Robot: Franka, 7 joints.
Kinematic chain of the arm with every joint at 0, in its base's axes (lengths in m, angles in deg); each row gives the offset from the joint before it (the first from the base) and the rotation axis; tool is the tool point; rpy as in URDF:
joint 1: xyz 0 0 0.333 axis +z
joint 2: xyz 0 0 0 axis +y
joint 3: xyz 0 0 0.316 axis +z
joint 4: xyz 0.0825 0 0 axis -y
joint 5: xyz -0.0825 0 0.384 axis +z
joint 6: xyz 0 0 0 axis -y
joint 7: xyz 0.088 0 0 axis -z
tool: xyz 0 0 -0.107 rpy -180 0 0
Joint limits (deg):
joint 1: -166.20..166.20
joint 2: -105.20..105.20
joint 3: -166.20..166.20
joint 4: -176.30..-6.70
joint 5: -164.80..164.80
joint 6: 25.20..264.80
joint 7: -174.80..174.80
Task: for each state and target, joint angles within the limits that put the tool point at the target. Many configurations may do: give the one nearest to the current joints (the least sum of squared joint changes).
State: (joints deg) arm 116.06 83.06 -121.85 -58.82 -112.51 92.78 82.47
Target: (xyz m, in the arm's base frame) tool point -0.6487 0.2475 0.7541
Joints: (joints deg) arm 166.20 79.80 -143.92 -40.40 -113.56 86.32 82.47
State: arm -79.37 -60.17 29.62 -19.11 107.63 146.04 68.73
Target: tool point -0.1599 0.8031 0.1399
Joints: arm -74.48 -104.44 32.71 -6.70 108.32 121.87 68.73
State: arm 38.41 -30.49 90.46 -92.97 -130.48 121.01 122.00
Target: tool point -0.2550 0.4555 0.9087
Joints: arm 29.01 -20.04 73.91 -77.70 -130.83 116.37 122.00
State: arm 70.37 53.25 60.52 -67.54 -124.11 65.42 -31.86
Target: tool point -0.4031 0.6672 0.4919
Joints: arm 94.84 57.57 67.14 -61.35 -130.45 84.38 -31.86
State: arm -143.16 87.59 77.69 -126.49 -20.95 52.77 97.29
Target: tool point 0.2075 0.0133 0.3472
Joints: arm -113.25 96.14 95.72 -159.20 -6.21 65.92 97.29
